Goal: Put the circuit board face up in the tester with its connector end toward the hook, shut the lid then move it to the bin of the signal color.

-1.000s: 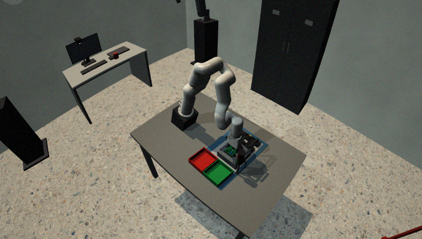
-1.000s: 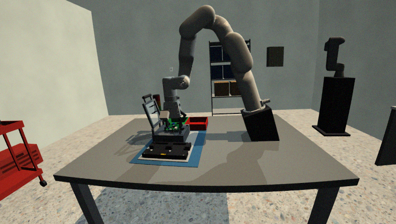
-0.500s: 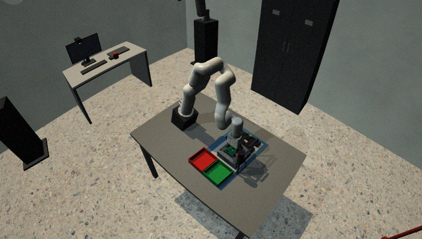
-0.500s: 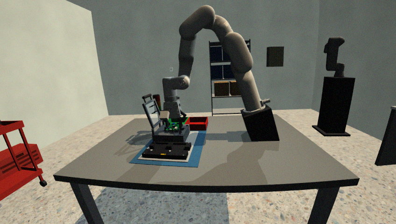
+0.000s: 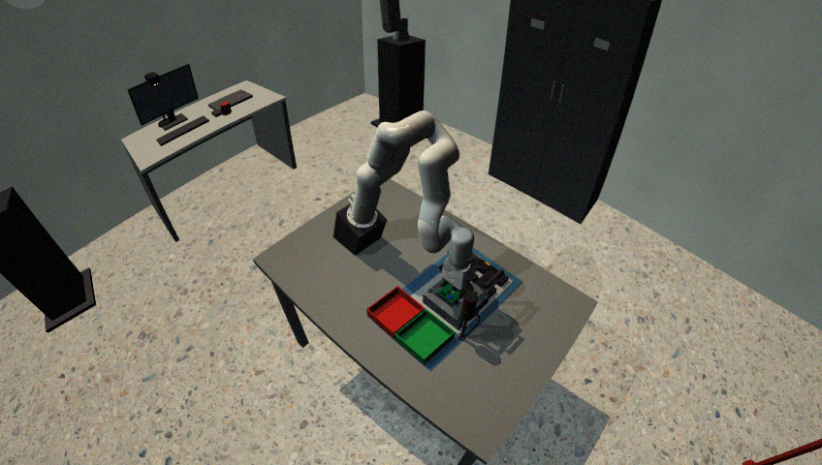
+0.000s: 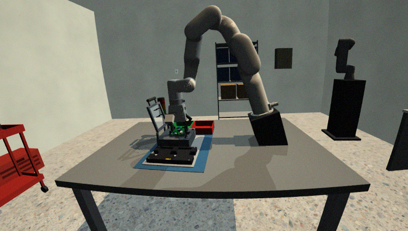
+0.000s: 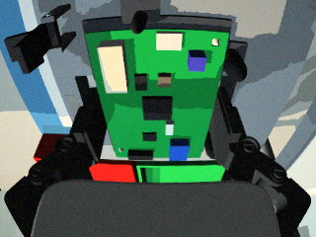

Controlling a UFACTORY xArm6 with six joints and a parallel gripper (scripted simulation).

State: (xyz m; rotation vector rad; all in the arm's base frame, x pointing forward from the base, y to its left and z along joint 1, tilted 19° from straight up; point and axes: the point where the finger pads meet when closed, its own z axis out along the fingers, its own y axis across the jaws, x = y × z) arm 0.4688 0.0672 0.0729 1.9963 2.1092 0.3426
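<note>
The green circuit board is right at my hand. Also, from my hand: tester lid (120 mm ahead, 100 mm above, 10 mm to the left); tester plate (10 mm to the left, 10 mm below); black latch hook (70 mm behind, 50 mm to the left, 10 mm above).
</note>
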